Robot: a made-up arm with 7 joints.
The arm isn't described. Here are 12 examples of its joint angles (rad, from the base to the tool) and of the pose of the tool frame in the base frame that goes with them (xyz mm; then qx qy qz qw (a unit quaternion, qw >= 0)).
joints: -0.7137 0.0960 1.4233 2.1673 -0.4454 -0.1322 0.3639
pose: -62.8 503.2 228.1 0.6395 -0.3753 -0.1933 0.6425
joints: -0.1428 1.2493 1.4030 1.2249 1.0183 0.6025 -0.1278
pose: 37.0 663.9 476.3 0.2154 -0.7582 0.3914 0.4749
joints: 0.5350 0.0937 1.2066 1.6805 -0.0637 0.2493 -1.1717
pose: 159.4 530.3 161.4 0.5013 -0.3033 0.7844 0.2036
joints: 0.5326 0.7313 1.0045 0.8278 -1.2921 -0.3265 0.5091
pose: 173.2 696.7 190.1 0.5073 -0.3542 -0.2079 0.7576
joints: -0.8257 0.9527 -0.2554 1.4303 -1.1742 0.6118 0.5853
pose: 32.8 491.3 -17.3 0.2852 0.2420 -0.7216 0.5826
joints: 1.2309 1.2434 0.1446 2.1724 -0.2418 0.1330 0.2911
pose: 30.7 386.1 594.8 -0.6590 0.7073 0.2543 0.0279
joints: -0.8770 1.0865 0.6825 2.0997 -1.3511 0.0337 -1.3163
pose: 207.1 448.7 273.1 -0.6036 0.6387 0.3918 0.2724
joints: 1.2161 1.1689 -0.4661 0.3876 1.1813 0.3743 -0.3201
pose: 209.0 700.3 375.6 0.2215 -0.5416 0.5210 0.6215
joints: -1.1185 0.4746 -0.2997 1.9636 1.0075 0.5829 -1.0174
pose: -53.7 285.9 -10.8 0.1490 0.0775 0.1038 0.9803
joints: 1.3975 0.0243 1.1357 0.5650 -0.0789 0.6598 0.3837
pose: 468.7 368.2 290.6 -0.4501 -0.5828 0.2874 0.6125
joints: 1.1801 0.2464 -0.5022 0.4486 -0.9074 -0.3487 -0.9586
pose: 512.6 332.0 279.5 0.5436 -0.7885 -0.2024 0.2044
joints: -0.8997 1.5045 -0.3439 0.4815 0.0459 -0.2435 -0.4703
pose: 80.3 753.6 195.6 0.5367 0.0327 -0.5834 0.6087
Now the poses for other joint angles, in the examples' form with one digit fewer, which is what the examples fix.
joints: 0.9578 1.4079 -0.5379 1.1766 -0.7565 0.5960 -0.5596
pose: 227 597 469 0.946 -0.225 -0.137 0.188
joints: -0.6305 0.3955 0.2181 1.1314 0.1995 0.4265 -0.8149
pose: -5 474 -80 0.548 -0.050 0.075 0.832
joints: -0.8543 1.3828 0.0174 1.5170 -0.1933 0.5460 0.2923
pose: 184 541 109 0.329 0.039 -0.559 0.760
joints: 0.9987 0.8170 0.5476 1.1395 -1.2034 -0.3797 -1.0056
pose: 205 642 452 -0.831 0.533 -0.115 0.110
